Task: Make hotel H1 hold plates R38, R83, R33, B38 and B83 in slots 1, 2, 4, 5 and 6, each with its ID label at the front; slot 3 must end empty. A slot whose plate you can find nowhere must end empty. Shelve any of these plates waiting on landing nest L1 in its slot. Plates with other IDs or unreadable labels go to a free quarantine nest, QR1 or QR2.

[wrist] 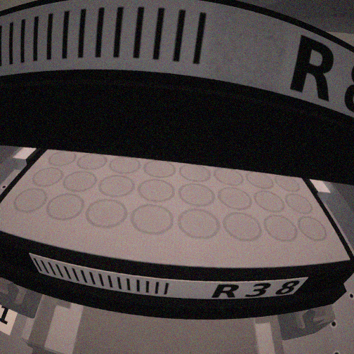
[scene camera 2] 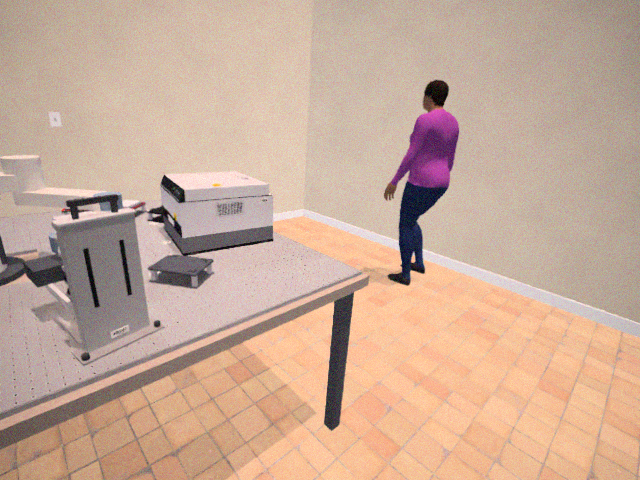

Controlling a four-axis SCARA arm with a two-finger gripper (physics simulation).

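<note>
In the wrist view, plate R38 (wrist: 195,255) lies level low in hotel H1, its ID label facing front. Its pale top shows rows of rings. Above it and nearer is the dark edge of another plate (wrist: 150,107), its front label starting "R8"; the last character is cut off by the frame. My gripper is open around this upper plate's level, not clamped on it; its fingertips are hard to make out. In the scene view, the grey hotel (scene camera 2: 105,279) with a black top handle stands upright, its slotted panel hiding its plates and my gripper.
A low dark nest (scene camera 2: 180,264) on light feet stands right of the hotel. A white and grey instrument (scene camera 2: 227,211) stands behind it. The white arm (scene camera 2: 59,195) reaches in behind the hotel. A dark block (scene camera 2: 43,269) shows left of it. A person (scene camera 2: 434,149) stands beyond the table.
</note>
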